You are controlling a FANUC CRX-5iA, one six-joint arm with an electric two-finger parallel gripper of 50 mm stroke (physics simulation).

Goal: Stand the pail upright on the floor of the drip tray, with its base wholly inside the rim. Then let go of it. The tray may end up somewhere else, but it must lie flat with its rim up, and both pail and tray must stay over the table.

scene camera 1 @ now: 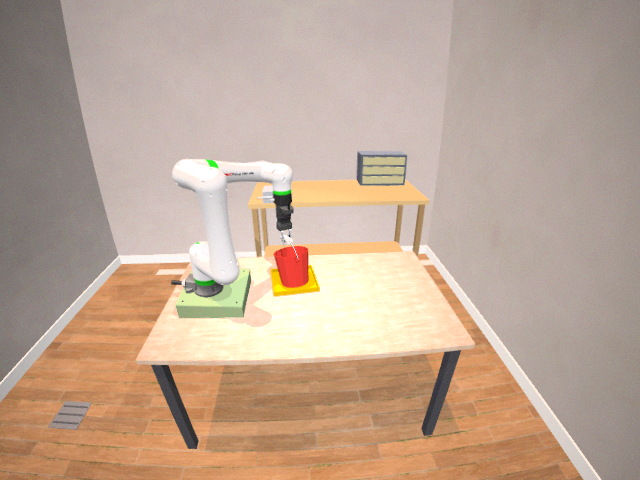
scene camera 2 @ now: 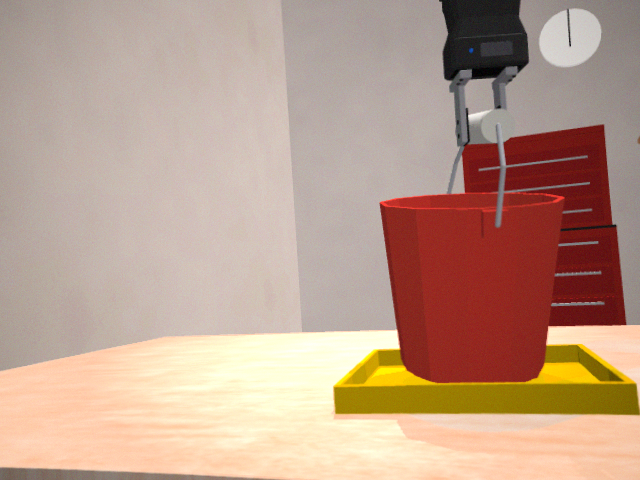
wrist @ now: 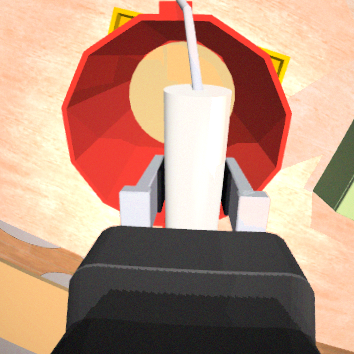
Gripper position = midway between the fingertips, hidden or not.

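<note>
The gripper (scene camera 2: pixel 482 143) appears in the scene, and the wrist view catches the gripper (wrist: pixel 193 173) as well. With it are a red pail (scene camera 2: pixel 472 274), visible again as the pail (scene camera 1: pixel 292 262), and a yellow drip tray (scene camera 2: pixel 574 380), which the wrist view also shows, the tray (wrist: pixel 279 61).
</note>
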